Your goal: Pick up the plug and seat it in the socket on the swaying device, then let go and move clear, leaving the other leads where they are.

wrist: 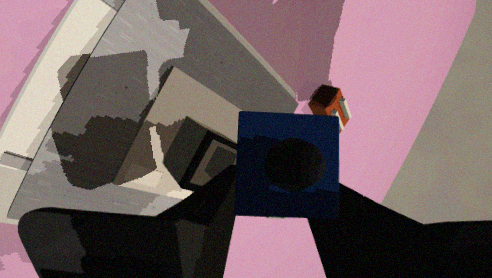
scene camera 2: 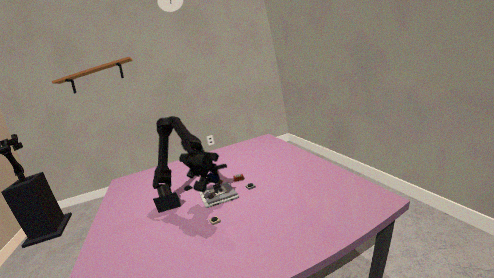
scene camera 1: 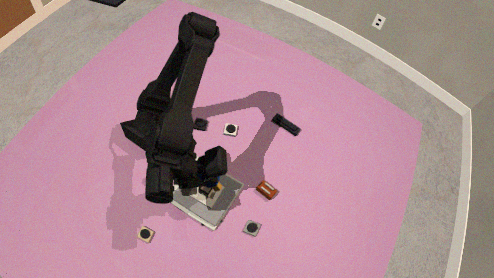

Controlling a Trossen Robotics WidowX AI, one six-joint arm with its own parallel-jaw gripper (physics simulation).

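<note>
My gripper [scene camera 1: 206,176] [scene camera 2: 210,179] [wrist: 270,175] is shut on the blue plug [scene camera 1: 212,180] [scene camera 2: 214,177] [wrist: 287,127], a square block with a dark round spot facing the wrist camera. The swaying device [scene camera 1: 227,202] [scene camera 2: 227,200] [wrist: 215,47] is a grey and white slab on the table. A raised beige block on it bears the black-rimmed socket [wrist: 192,172]. In the wrist view the socket is left of the plug, partly hidden by a finger and the plug. The plug's underside and its height over the device are hidden. A small orange patch [scene camera 1: 219,186] shows beside the plug.
An orange-red block with pale bars [scene camera 1: 267,190] [scene camera 2: 238,177] [wrist: 329,102] lies beside the device. Small squares with black discs, white [scene camera 1: 231,129], grey [scene camera 1: 252,228] and beige [scene camera 1: 145,234], lie around it. A dark square [scene camera 1: 201,124] and a black bar [scene camera 1: 286,125] lie farther back.
</note>
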